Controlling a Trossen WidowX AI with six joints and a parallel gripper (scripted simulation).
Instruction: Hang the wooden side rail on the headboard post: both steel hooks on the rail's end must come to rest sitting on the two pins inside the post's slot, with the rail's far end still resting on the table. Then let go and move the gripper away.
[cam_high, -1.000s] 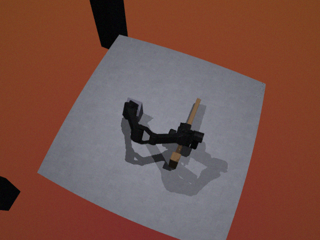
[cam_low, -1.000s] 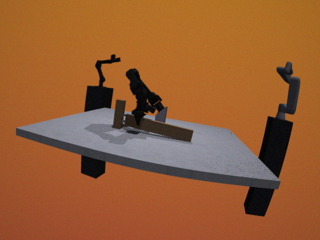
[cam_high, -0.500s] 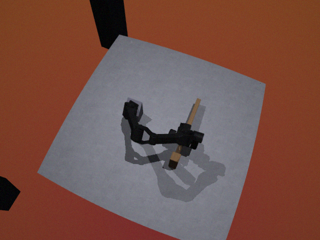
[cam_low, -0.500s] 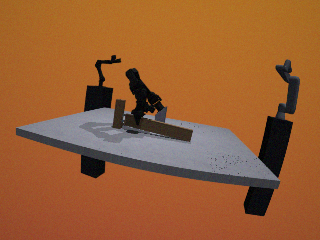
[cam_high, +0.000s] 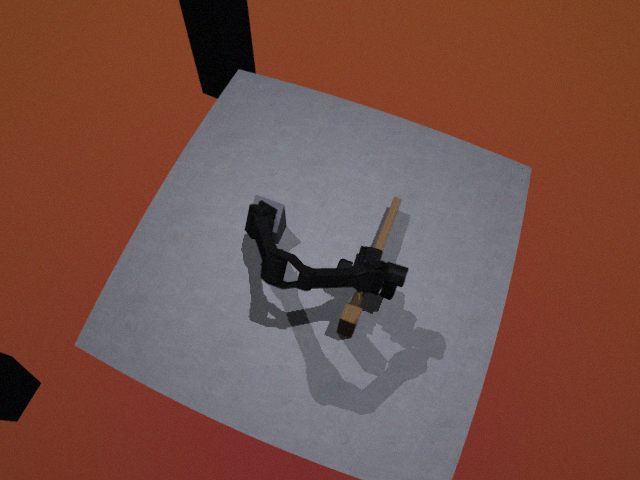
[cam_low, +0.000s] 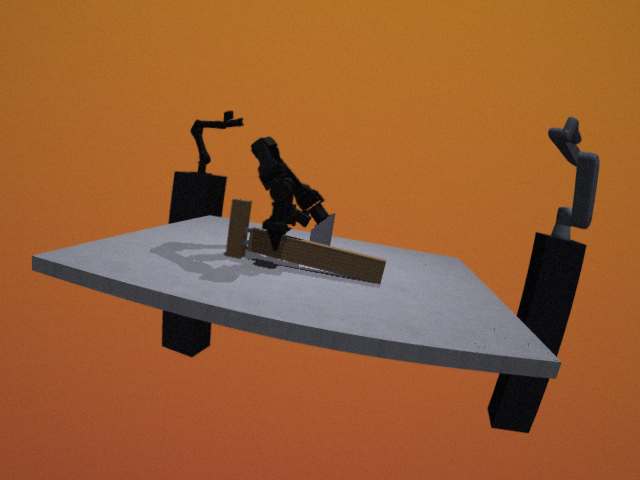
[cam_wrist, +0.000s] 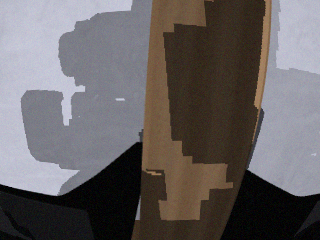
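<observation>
The wooden headboard post lies 20 mm ahead of my gripper tip, 130 mm to the right of it and 40 mm above it.
</observation>
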